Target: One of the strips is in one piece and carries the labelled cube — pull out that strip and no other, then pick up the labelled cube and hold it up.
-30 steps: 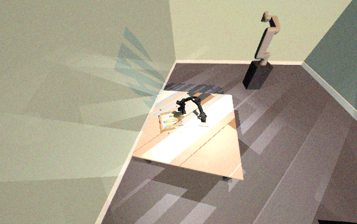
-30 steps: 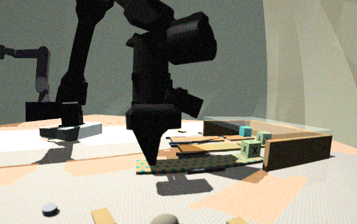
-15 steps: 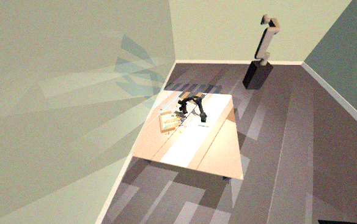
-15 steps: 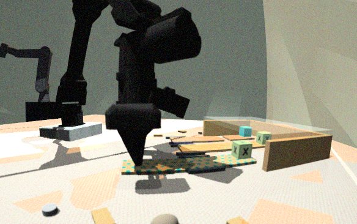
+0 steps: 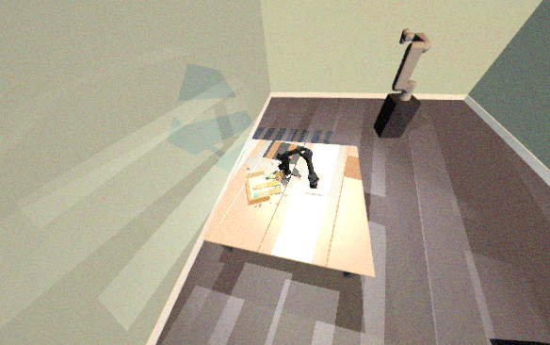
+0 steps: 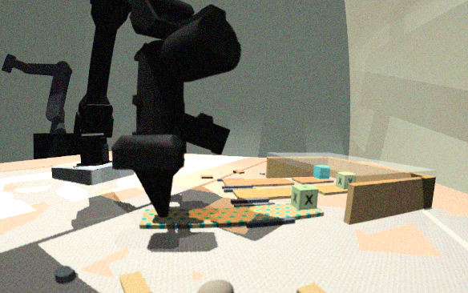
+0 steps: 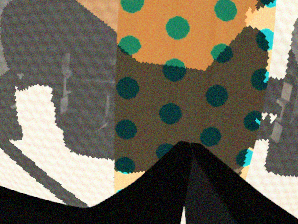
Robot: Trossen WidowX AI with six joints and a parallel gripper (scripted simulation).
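Right now the dotted strip is 9 cm ahead of my gripper tip and 3 cm to the left of it.
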